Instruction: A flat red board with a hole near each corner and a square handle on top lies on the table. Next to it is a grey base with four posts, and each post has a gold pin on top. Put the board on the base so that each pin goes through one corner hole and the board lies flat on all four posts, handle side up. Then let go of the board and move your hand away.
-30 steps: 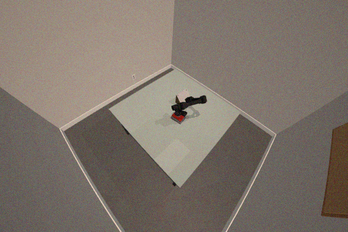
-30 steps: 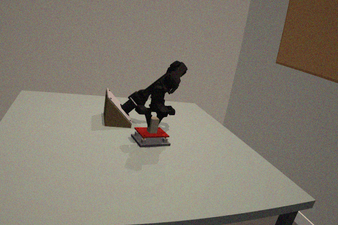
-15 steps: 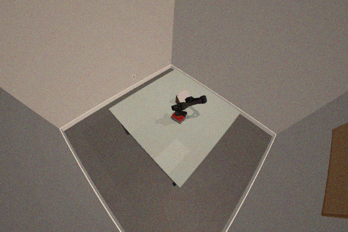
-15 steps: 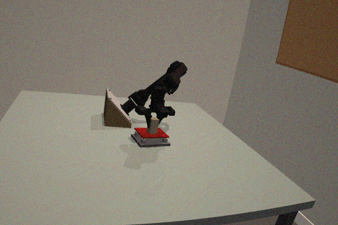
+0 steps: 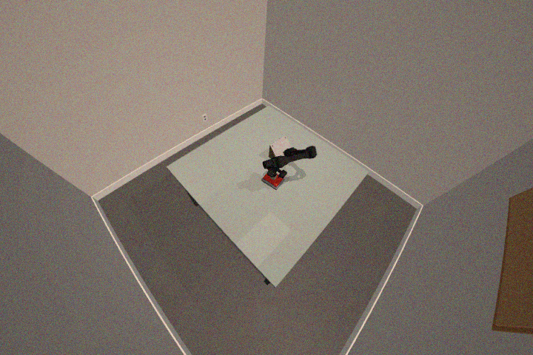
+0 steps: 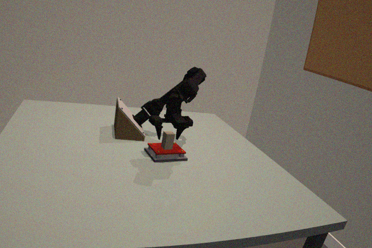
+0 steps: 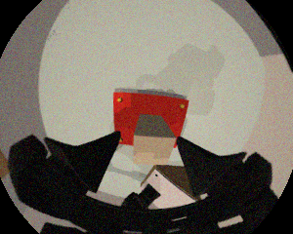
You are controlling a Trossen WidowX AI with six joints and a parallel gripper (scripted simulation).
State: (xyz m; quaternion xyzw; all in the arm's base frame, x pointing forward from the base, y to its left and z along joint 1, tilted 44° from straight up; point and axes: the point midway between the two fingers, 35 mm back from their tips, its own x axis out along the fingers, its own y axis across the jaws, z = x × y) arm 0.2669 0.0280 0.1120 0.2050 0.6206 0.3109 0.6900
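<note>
Now: the red board 2 cm below my gripper tip. From my gripper tip the other things lie so: grey base: 7 cm below.
</note>
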